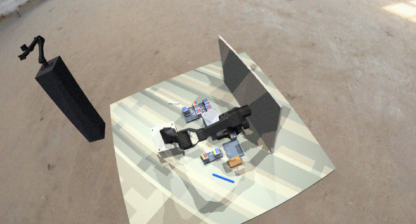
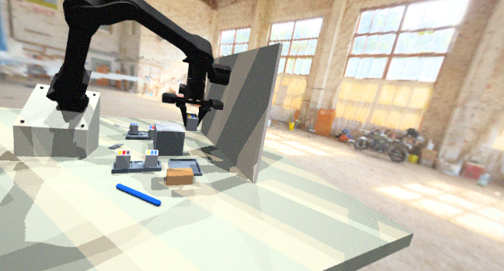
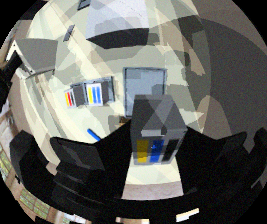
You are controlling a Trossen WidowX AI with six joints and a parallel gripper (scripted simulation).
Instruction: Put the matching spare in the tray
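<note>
My gripper tip is 14 cm above the dark tray. The rest, counted from my gripper tip: mounted unit: 20 cm to the left, 10 cm below, 7 cm behind; then tall grey panel: 23 cm to the left, 16 cm ahead, 8 cm above; then blue stick: 17 cm to the right, 14 cm below, 11 cm behind.
</note>
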